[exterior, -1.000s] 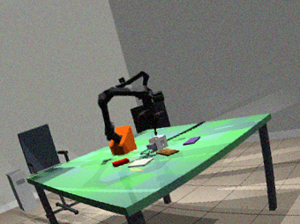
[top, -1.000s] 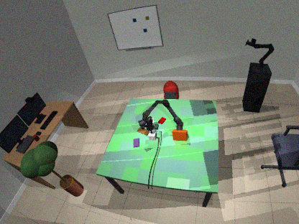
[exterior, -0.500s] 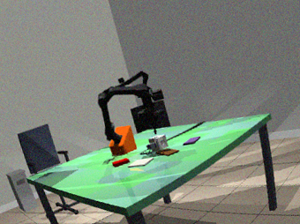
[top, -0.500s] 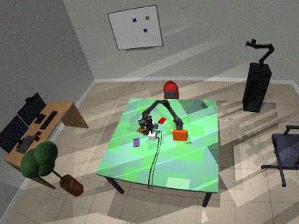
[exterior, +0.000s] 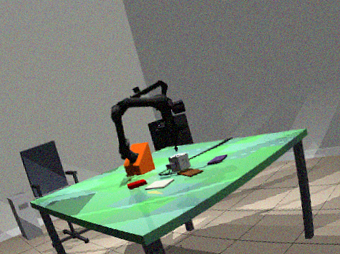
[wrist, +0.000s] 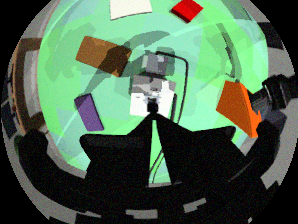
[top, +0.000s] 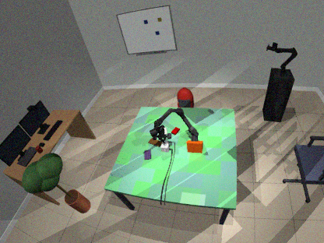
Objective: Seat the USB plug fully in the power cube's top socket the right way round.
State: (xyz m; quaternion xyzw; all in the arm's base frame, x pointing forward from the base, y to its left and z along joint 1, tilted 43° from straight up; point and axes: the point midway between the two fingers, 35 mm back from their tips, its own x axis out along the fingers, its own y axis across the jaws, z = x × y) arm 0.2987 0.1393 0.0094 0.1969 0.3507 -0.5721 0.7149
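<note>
The dark USB plug lies 20 mm below my gripper tip. Also, from my gripper tip: white card (130 mm ahead, 250 mm to the right, 130 mm below); then orange-brown card (150 mm ahead, 70 mm to the right, 130 mm below); then purple card (170 mm ahead, 110 mm to the left, 130 mm below).
</note>
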